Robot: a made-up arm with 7 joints.
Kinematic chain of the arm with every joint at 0, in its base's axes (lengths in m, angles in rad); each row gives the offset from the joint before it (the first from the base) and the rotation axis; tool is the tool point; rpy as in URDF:
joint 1: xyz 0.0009 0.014 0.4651 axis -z
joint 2: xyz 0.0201 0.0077 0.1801 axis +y
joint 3: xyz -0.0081 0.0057 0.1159 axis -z
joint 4: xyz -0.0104 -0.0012 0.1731 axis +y
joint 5: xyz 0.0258 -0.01 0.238 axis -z
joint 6: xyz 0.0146 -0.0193 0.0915 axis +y
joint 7: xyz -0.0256 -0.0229 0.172 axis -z
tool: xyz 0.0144 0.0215 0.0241 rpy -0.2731 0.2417 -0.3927
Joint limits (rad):
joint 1: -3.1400..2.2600
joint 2: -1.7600..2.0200
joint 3: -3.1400..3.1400
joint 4: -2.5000..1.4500
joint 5: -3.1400..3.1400
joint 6: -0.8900..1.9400
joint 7: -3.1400..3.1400
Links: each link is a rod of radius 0.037 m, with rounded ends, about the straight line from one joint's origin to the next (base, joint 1, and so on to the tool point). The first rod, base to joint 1, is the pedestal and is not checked.
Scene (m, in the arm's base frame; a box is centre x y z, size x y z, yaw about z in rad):
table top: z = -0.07
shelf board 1: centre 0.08 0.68 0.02 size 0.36 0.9 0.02 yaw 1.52
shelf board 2: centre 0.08 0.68 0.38 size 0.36 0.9 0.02 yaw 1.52
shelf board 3: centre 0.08 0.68 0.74 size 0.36 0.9 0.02 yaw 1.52
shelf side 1: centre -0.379 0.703 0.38 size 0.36 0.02 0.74 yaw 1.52
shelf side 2: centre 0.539 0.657 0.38 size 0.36 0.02 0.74 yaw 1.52
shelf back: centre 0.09 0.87 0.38 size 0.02 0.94 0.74 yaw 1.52
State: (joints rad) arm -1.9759 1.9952 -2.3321 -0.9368 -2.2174 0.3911 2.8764
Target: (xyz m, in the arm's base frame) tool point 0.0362 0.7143 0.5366
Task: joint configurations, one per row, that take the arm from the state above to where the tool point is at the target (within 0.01 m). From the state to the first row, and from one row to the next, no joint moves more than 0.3 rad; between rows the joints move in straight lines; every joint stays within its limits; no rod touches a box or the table.
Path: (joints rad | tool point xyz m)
1: -2.1488 1.9130 -2.5009 -1.2298 -2.3124 0.5401 2.8587 | 0.1043 0.5109 0.1779
2: -2.3216 1.8307 -2.6698 -1.5227 -2.4075 0.6892 2.8409 | 0.0945 0.3852 0.1855
3: -2.4862 1.7156 -2.5346 -1.6221 -2.4968 0.9245 2.8102 | 0.0817 0.4191 0.3081
4: -2.6507 1.6005 -2.3994 -1.7216 -2.5861 1.1599 2.7794 | 0.0524 0.4180 0.4299
5: -2.8152 1.4854 -2.2642 -1.8210 -2.6755 1.3952 2.7487 | 0.0193 0.3815 0.5366
6: -2.6144 1.5252 -2.1866 -1.5818 -2.5369 1.1519 2.7780 | 0.0260 0.5048 0.5242
7: -2.4135 1.5650 -2.1089 -1.3425 -2.3984 0.9085 2.8074 | 0.0317 0.6191 0.5279
8: -2.2126 1.6048 -2.0313 -1.1033 -2.2599 0.6652 2.8367 | 0.0362 0.7143 0.5366

